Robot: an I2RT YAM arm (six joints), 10 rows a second.
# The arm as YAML. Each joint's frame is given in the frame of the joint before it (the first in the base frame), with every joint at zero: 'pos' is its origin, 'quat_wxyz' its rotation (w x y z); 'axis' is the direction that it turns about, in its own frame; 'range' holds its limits. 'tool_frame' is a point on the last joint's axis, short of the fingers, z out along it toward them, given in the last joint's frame.
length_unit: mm
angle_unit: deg
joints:
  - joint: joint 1
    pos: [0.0, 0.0, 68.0]
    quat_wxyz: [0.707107, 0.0, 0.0, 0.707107]
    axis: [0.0, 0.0, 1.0]
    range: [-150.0, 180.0]
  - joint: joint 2
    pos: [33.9, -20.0, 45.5]
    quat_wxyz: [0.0, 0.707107, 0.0, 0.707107]
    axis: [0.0, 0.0, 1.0]
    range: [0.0, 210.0]
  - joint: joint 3
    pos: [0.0, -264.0, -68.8]
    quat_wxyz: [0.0, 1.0, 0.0, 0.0]
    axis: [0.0, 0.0, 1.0]
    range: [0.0, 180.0]
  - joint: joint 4
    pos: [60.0, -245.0, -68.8]
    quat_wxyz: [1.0, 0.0, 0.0, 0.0]
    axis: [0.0, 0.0, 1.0]
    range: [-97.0, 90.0]
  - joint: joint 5
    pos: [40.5, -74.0, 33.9]
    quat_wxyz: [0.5, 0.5, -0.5, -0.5]
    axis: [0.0, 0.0, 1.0]
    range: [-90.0, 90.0]
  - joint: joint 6
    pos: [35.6, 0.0, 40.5]
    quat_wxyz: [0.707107, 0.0, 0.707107, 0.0]
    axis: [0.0, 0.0, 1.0]
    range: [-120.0, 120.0]
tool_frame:
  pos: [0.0, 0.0, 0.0]
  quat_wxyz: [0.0, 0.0, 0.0, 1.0]
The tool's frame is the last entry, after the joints.
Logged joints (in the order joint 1, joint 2, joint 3, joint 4, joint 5, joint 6), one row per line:
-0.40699, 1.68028, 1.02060, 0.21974, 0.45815, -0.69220
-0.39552, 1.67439, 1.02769, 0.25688, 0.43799, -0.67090
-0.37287, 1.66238, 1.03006, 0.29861, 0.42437, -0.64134
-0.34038, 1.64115, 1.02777, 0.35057, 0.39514, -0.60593
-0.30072, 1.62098, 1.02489, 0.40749, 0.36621, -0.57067
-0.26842, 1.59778, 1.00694, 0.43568, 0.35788, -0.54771
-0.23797, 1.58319, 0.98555, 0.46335, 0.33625, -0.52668
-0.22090, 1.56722, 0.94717, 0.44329, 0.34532, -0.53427
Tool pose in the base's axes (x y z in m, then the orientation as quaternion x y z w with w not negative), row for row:
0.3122, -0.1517, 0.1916, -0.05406, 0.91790, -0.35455, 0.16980
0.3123, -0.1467, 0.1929, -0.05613, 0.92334, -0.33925, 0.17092
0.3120, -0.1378, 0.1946, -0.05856, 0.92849, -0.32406, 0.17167
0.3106, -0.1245, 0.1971, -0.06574, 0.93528, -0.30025, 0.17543
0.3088, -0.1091, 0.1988, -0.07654, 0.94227, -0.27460, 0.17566
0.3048, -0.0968, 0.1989, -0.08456, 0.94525, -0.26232, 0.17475
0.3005, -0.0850, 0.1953, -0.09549, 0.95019, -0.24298, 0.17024
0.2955, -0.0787, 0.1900, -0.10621, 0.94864, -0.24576, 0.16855
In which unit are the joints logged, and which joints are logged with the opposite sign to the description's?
The joints are logged in radians. Opposite sign: joint 4.
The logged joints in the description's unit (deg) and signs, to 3 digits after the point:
-23.319, 96.273, 58.476, -12.590, 26.250, -39.660
-22.662, 95.935, 58.882, -14.718, 25.095, -38.440
-21.364, 95.247, 59.018, -17.109, 24.315, -36.746
-19.502, 94.031, 58.887, -20.086, 22.640, -34.717
-17.230, 92.875, 58.722, -23.347, 20.982, -32.697
-15.379, 91.546, 57.693, -24.963, 20.505, -31.381
-13.635, 90.710, 56.468, -26.548, 19.266, -30.177
-12.657, 89.795, 54.269, -25.399, 19.785, -30.611

